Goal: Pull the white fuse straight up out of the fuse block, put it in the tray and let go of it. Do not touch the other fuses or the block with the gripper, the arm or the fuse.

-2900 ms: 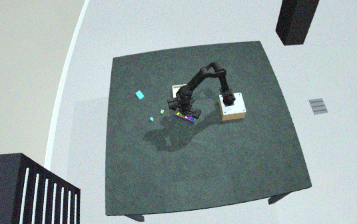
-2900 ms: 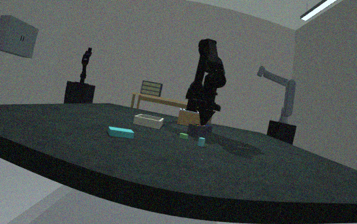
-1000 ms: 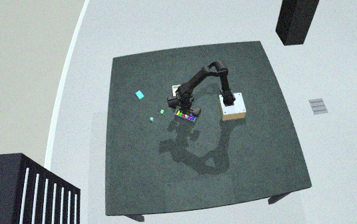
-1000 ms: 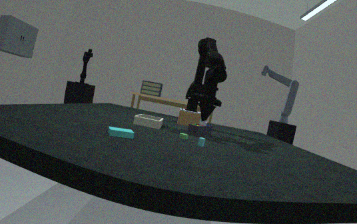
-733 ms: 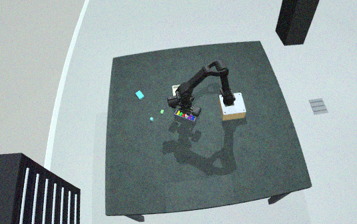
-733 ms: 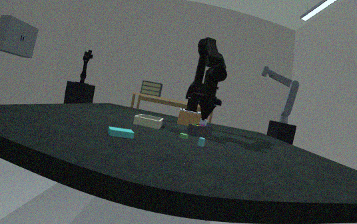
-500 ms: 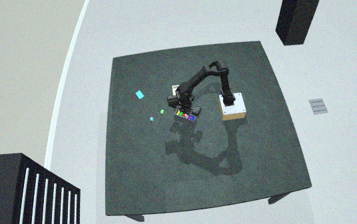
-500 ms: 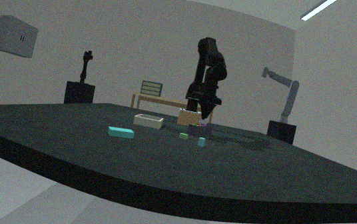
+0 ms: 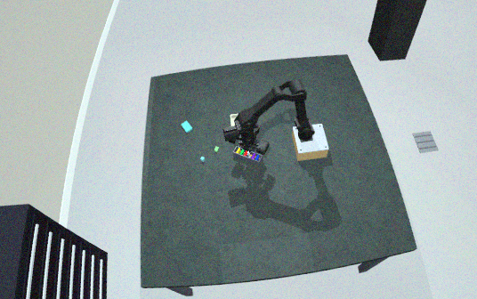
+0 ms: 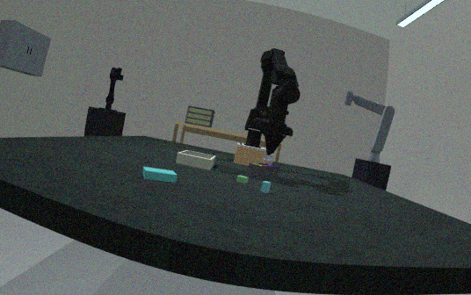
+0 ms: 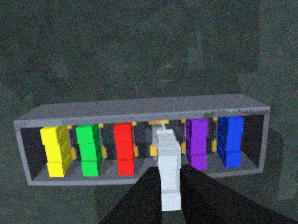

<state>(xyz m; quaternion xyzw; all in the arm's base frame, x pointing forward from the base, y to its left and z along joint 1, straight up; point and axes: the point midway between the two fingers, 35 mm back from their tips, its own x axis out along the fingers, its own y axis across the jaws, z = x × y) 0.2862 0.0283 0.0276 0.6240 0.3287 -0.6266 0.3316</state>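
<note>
My gripper tip is 22 cm to the left of the cream tray and 7 cm above it. The rest, counted from my gripper tip: small cyan cube: 23 cm ahead, 6 cm below, 3 cm to the right; then small green cube: 16 cm ahead, 8 cm to the right, 6 cm below.
</note>
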